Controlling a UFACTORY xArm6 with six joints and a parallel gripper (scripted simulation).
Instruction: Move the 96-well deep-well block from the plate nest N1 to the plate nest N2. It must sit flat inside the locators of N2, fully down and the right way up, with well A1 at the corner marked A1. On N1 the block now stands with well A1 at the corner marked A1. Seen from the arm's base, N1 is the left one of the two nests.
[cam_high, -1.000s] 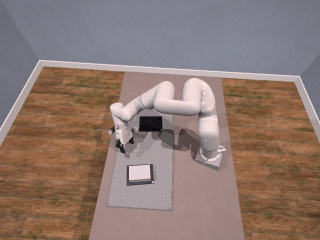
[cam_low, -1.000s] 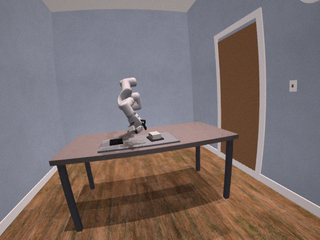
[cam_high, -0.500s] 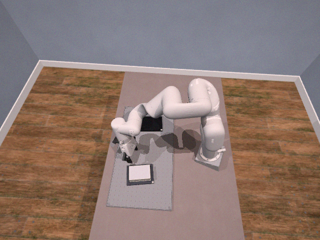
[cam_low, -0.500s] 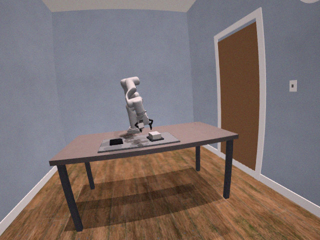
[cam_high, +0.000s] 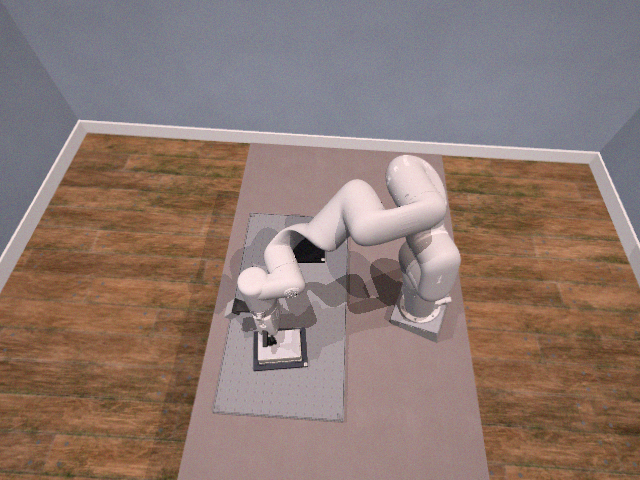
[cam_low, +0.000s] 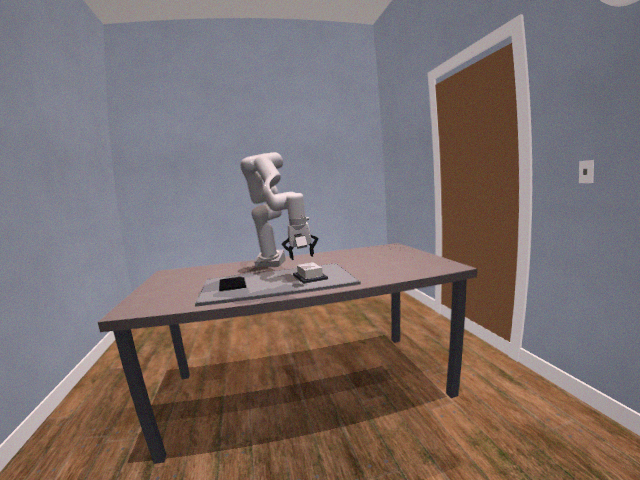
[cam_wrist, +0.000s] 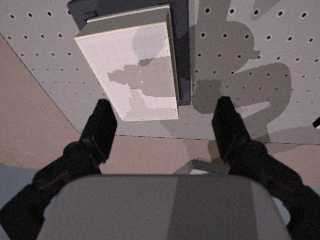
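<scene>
The white deep-well block lies 10 mm behind my hand, 40 mm to the left of it and 80 mm below it. The rest, counted from my hand: black plate nest N2: 120 mm behind, 320 mm to the right, 110 mm below; then dark plate nest N1: 10 mm behind, 40 mm to the left, 110 mm below.
</scene>
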